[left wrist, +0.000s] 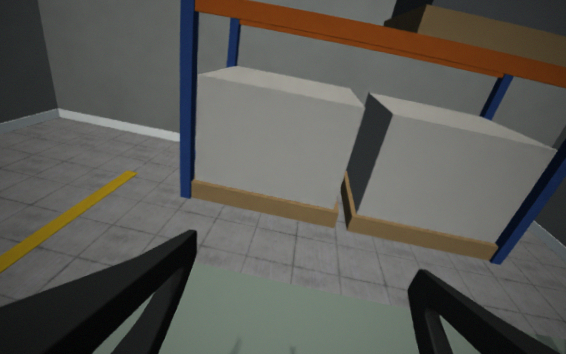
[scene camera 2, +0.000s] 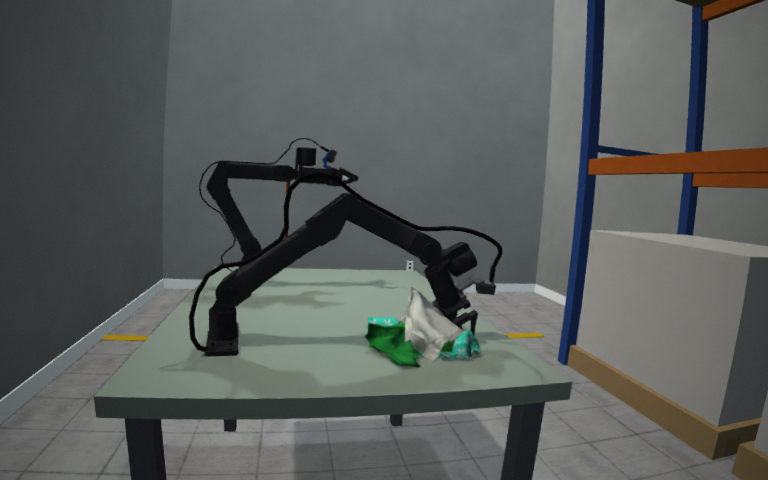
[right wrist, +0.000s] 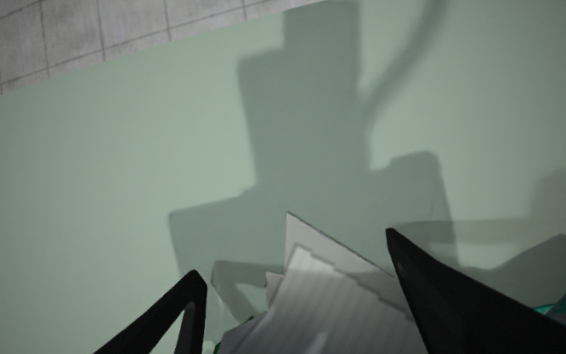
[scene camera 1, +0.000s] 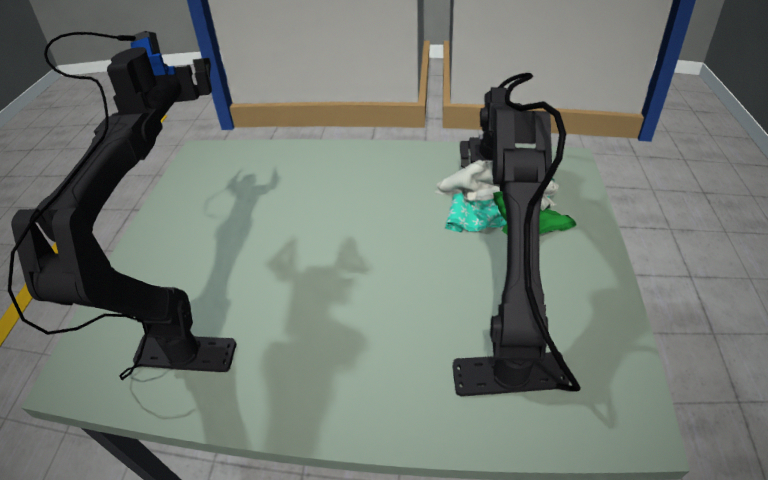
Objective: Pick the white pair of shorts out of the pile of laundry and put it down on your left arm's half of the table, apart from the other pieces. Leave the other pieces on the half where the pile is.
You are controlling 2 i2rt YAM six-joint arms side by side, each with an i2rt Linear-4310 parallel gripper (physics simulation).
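The laundry pile lies at the back right of the table in scene camera 1. A crumpled white piece (scene camera 1: pixel 470 180) (scene camera 2: pixel 427 325) (right wrist: pixel 335 305), which appears to be the shorts, lies on top and rises to a peak in scene camera 2. Below and beside it are a teal patterned piece (scene camera 1: pixel 475 213) (scene camera 2: pixel 465 346) and a green piece (scene camera 1: pixel 557 221) (scene camera 2: pixel 393 344). My right gripper (scene camera 1: pixel 468 155) (scene camera 2: pixel 468 323) (right wrist: pixel 288 259) is open, low at the pile, with white cloth showing between its fingers. My left gripper (scene camera 1: pixel 203 76) (scene camera 2: pixel 353 177) (left wrist: pixel 306 261) is open and empty, high above the table's left half.
My right arm hides part of the pile in scene camera 1, including part of another whitish patch (scene camera 1: pixel 550 192) at its right. The table's (scene camera 1: pixel 368 169) far edge lies behind the pile. A rack with blue posts (scene camera 1: pixel 210 62) (scene camera 2: pixel 591 113) and large pale boxes (scene camera 1: pixel 322 50) (left wrist: pixel 275 140) stands beyond the table.
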